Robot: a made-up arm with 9 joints. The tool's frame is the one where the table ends. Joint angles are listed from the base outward.
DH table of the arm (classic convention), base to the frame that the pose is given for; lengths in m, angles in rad. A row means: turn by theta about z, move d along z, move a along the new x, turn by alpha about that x. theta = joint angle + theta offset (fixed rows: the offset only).
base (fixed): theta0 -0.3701; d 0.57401; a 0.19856; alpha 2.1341
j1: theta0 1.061; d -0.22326; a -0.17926; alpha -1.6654
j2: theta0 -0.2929; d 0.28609; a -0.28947; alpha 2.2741
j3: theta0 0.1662; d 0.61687; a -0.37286; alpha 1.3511
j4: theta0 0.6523; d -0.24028; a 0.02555; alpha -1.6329
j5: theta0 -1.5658; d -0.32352; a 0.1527; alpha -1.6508
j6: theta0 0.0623; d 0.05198; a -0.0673; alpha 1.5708
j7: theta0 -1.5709; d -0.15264; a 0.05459; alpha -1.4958
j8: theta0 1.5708; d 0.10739; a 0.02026; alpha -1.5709
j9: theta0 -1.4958; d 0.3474; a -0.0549; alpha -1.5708
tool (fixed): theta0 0; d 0.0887; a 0; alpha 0
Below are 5 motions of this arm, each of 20 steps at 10 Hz.
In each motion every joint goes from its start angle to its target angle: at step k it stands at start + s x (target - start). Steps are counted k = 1, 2, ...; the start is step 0. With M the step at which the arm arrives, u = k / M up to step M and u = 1 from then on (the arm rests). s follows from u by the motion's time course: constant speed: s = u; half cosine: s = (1 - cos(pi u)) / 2; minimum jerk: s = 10 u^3 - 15 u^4 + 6 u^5.
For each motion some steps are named. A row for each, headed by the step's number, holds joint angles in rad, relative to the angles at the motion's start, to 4 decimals.
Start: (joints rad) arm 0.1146 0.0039 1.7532 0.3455 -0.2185 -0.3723 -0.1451 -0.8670 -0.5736
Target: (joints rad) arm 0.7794 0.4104 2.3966 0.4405 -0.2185 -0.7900 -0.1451 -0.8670 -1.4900
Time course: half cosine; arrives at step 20
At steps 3, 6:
3: 0.0362 0.0222 0.0351 0.0052 0.0000 -0.0228 0.0000 0.0000 -0.0499
6: 0.1370 0.0838 0.1326 0.0196 0.0000 -0.0861 0.0000 0.0000 -0.1889

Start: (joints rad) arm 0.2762 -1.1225 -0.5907 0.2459 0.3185 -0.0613 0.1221 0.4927 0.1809
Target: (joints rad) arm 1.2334 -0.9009 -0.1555 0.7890 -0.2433 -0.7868 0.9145 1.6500 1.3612
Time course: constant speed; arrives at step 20
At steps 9, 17, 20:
9: 0.4307 0.0997 0.1958 0.2444 -0.2528 -0.3265 0.3566 0.5208 0.5311
17: 0.8136 0.1884 0.3699 0.4616 -0.4775 -0.6167 0.6735 0.9837 1.0033
20: 0.9572 0.2216 0.4352 0.5431 -0.5618 -0.7255 0.7924 1.1573 1.1803

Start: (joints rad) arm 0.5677 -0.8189 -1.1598 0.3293 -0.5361 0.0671 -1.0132 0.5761 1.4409
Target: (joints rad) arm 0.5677 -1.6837 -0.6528 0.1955 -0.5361 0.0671 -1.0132 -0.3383 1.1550
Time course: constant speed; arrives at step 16
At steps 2, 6, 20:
2: 0.0000 -0.1081 0.0634 -0.0167 0.0000 0.0000 0.0000 -0.1143 -0.0357
6: 0.0000 -0.3243 0.1901 -0.0502 0.0000 0.0000 0.0000 -0.3429 -0.1072
20: 0.0000 -0.8648 0.5070 -0.1338 0.0000 0.0000 0.0000 -0.9144 -0.2859

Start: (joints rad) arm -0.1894 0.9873 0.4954 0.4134 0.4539 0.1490 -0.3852 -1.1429 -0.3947
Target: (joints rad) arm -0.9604 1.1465 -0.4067 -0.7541 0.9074 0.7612 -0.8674 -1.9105 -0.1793
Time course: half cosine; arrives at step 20
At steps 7, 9, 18, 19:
7: -0.2105 0.0435 -0.2463 -0.3187 0.1238 0.1671 -0.1316 -0.2096 0.0588
9: -0.3252 0.0671 -0.3805 -0.4924 0.1913 0.2582 -0.2034 -0.3238 0.0909
18: -0.7521 0.1553 -0.8800 -1.1389 0.4424 0.5972 -0.4704 -0.7488 0.2101
19: -0.7663 0.1582 -0.8965 -1.1603 0.4507 0.6084 -0.4792 -0.7629 0.2141

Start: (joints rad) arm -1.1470 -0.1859 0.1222 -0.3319 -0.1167 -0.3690 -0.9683 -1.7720 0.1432
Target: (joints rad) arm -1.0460 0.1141 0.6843 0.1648 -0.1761 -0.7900 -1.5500 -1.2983 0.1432
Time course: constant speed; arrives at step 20
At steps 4, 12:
4: 0.0202 0.0600 0.1124 0.0993 -0.0119 -0.0842 -0.1163 0.0947 0.0000
12: 0.0606 0.1800 0.3373 0.2980 -0.0356 -0.2526 -0.3490 0.2842 0.0000

